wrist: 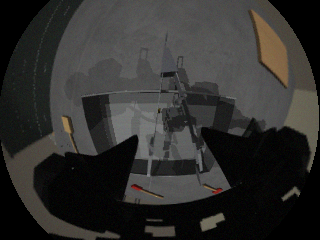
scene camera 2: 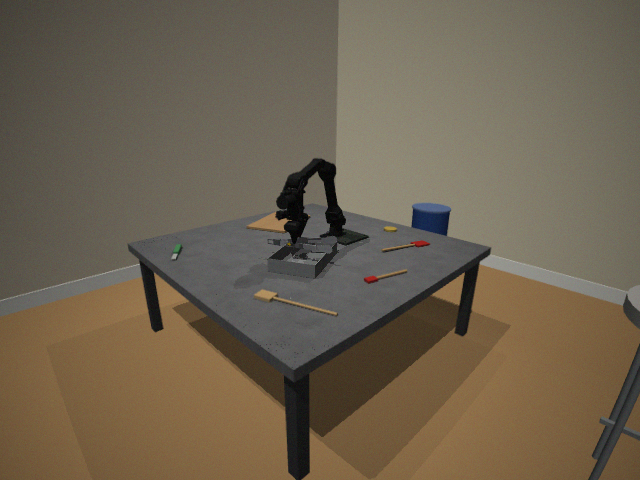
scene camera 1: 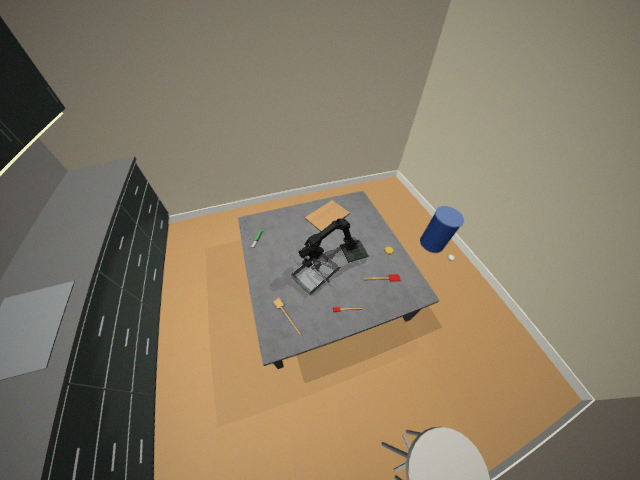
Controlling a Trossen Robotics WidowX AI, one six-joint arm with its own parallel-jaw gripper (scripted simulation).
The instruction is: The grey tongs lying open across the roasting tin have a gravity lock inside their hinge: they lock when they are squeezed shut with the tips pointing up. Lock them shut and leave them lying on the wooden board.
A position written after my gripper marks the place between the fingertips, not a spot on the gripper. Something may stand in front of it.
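Observation:
The wrist view shows my gripper [wrist: 169,134], open and holding nothing, and a wooden board [wrist: 272,54]. Scene camera 1 shows a metal roasting tin [scene camera 1: 307,278]; the tin is also visible in scene camera 2 [scene camera 2: 287,260].

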